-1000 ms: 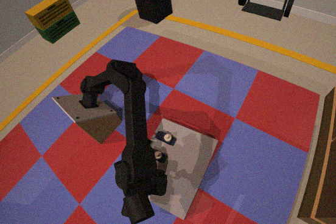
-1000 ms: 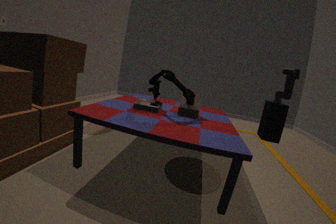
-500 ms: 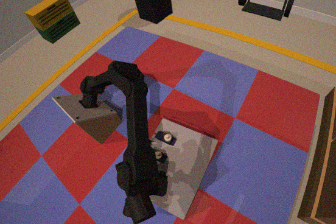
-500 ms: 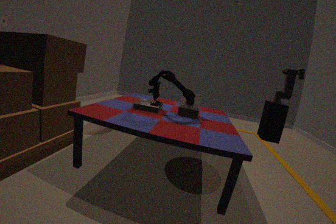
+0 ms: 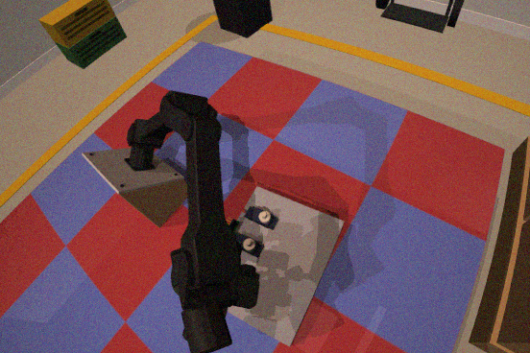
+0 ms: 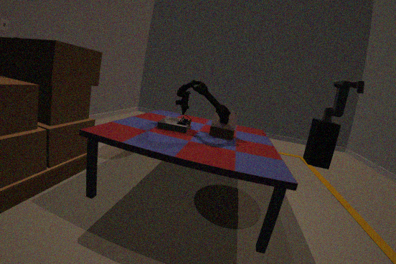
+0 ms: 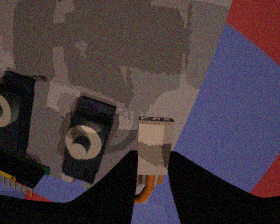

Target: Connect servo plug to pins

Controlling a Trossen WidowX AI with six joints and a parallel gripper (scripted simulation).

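My gripper tip is 11 cm to the right of the servo, 6 cm past it and 5 cm above it. From my gripper tip the other things lie so: grey holder plate 13 cm to the left, 7 cm below, 5 cm ahead.
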